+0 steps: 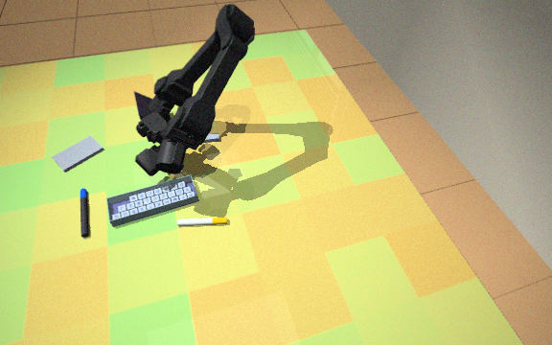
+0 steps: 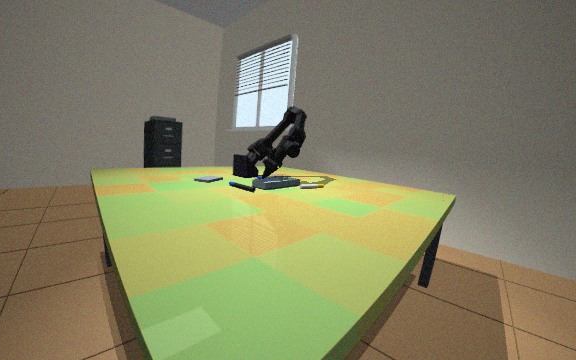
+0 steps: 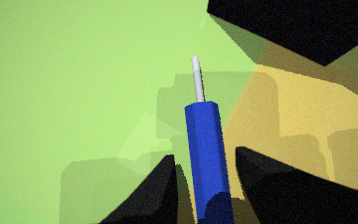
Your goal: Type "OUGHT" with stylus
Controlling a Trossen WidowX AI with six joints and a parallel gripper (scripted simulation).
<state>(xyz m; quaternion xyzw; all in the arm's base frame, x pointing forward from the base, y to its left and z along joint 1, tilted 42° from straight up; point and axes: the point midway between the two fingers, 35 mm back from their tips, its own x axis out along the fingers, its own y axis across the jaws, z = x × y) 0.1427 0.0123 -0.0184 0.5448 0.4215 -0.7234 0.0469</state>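
Right now the stylus is 1 cm behind my gripper tip and 1 cm to the right of it. Also, from my gripper tip: small grey block 3 cm behind, 13 cm to the left; grey stylus tip 4 cm behind, 2 cm to the right; flat grey slab 10 cm behind, 23 cm to the right, 1 cm below.
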